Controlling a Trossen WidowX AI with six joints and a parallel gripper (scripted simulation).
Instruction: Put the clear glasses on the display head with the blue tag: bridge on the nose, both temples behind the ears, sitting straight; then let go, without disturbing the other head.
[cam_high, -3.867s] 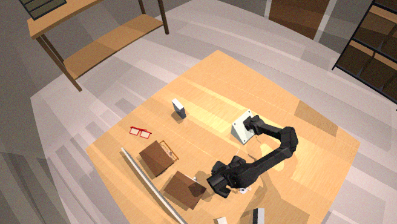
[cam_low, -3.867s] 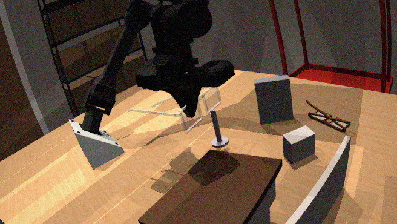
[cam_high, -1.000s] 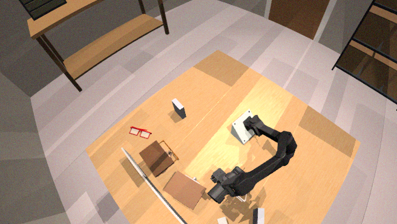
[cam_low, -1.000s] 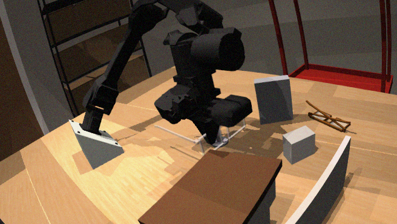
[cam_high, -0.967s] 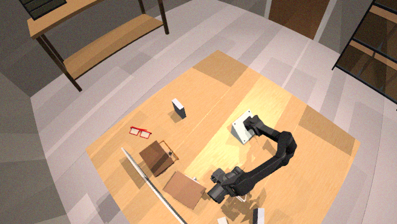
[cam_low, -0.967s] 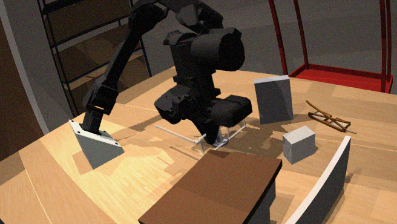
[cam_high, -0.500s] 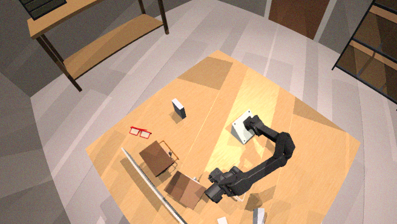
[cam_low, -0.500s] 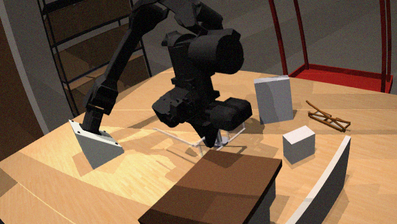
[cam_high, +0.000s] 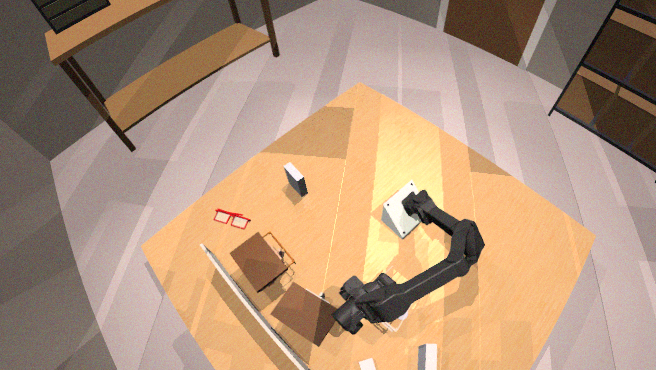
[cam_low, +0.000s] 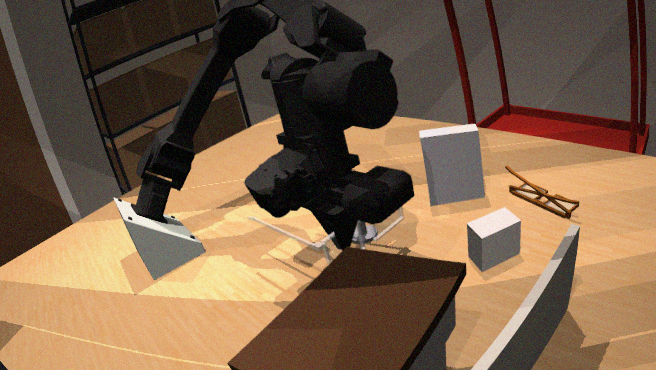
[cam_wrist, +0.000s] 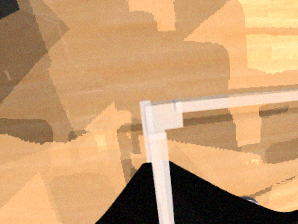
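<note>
My gripper tip is 80 mm to the right of the grey post, 80 mm past it and 30 mm above it. The rest, counted from my gripper tip: long grey bar (270 mm ahead, 210 mm to the right); grey cube (140 mm to the left, 120 mm ahead, 30 mm below).
</note>
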